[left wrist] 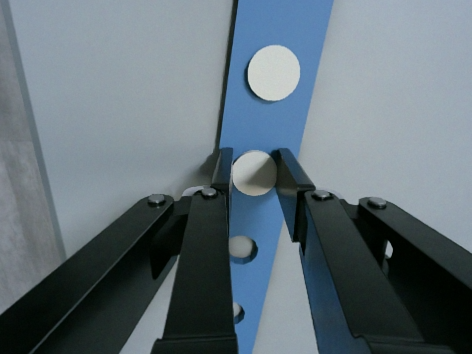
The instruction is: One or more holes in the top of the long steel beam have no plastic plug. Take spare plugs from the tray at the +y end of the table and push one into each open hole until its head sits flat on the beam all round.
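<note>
The blue steel beam [270, 120] runs from the top of the left wrist view down between the fingers. One pale round plug head [274, 73] sits on it ahead of the fingers. My left gripper [254, 167] has its fingers parted, one on each side of a second plug head [254, 175], very close to its edges. That head is partly shaded. Farther down, partly behind the left finger, are two round spots with dark inner rims that look like open holes: one hole [242, 247] and a smaller visible part of another hole [236, 311]. My right gripper and the tray do not show.
The pale grey table top [125, 90] lies on both sides of the beam. Its edge runs down the far left, with the greyish floor [22, 210] beyond. The black finger linkages cover much of the lower part of the view.
</note>
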